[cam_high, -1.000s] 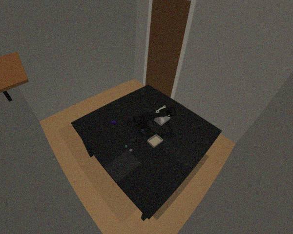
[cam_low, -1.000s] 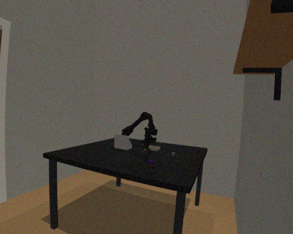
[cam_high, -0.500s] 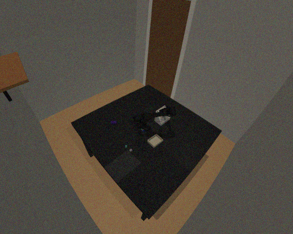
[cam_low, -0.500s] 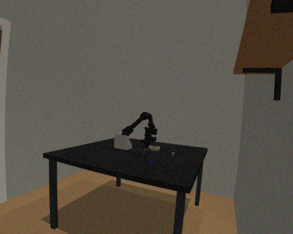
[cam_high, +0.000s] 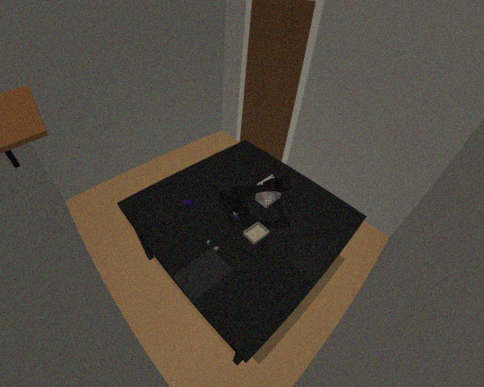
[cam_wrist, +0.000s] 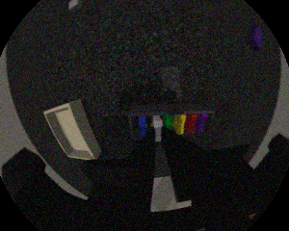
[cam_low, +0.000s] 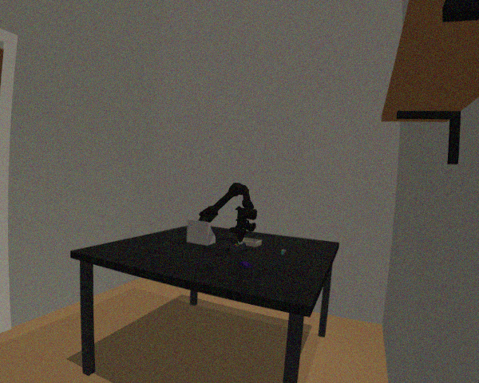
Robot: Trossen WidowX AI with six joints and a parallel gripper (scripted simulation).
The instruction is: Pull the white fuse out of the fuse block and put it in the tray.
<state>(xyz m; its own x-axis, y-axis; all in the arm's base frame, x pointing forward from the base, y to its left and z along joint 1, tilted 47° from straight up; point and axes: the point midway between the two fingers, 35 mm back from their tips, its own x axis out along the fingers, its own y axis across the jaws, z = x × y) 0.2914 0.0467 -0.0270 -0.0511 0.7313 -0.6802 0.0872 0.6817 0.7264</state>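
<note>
Now: the beige tray 18 cm to the left of my gripper tip, 4 cm below it and 1 cm behind it. From my gripper tip the other things lie so: teal piece (26 cm ahead, 5 cm to the left, 4 cm below); then purple piece (30 cm to the right, 18 cm ahead, 4 cm below).
</note>
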